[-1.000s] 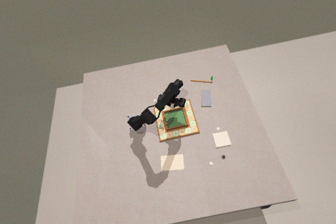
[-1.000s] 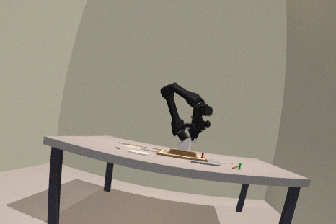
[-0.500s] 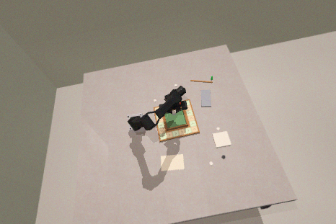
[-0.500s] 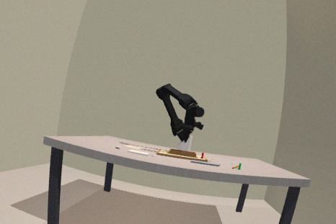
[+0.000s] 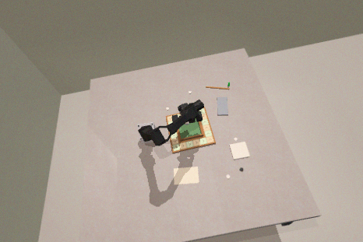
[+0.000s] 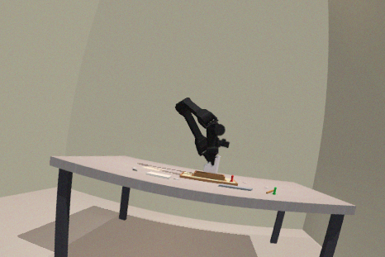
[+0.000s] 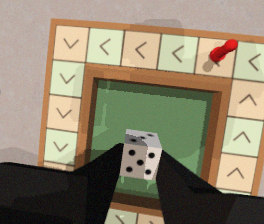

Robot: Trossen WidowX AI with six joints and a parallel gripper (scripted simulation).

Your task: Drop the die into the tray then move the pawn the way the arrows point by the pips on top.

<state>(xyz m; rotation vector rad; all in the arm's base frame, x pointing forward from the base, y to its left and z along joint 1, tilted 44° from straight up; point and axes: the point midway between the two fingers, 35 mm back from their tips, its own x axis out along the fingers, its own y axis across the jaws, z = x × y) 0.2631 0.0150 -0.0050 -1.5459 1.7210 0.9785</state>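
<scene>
The red pawn is 70 mm ahead of my gripper tip, 110 mm to the left of it and 50 mm below it. The rest, counted from my gripper tip: white die: right at my gripper tip; grey card: 270 mm ahead, 140 mm to the left, 80 mm below; black disc: 280 mm ahead, 330 mm to the right, 80 mm below.
</scene>
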